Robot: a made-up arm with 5 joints. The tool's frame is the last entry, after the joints.
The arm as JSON. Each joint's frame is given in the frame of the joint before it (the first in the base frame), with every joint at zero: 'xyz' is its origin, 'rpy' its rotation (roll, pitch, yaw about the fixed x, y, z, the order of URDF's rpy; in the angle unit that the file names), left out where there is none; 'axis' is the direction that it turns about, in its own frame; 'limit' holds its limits. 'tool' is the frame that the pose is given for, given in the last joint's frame.
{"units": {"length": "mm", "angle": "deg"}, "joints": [
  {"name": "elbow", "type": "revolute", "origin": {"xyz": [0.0, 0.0, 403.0]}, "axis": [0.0, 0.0, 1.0], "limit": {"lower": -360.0, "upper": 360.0}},
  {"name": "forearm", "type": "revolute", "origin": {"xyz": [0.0, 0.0, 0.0]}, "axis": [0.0, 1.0, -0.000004], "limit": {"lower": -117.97, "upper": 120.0}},
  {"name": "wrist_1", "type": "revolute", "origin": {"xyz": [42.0, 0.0, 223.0]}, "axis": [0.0, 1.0, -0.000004], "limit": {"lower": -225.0, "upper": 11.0}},
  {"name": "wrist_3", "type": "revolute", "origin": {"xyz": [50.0, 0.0, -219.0]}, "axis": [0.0, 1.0, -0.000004], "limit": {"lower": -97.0, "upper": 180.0}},
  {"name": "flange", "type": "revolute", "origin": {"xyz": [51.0, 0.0, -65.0]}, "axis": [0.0, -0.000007, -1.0], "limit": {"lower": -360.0, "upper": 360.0}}
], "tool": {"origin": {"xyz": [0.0, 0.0, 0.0], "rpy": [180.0, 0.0, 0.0]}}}
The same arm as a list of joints. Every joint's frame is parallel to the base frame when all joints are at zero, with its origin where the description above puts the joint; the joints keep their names.
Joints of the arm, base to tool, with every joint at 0 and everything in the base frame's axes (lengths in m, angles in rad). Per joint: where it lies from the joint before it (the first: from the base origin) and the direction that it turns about. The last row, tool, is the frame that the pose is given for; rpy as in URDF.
elbow: offset 0 0 0.403 axis +z
forearm: offset 0 0 0 axis +y
wrist_1: offset 0.042 0 0.223 axis +y
wrist_3: offset 0.05 0 -0.219 axis +y
flange: offset 0.051 0 -0.065 axis -z
tool: offset 0 0 0 rpy 3.1416 0 0
Joint limits (rad, base to tool): -6.2832..6.2832 -2.059..2.0944 -3.927..0.192 -1.693..3.1416 -6.2832..6.2832

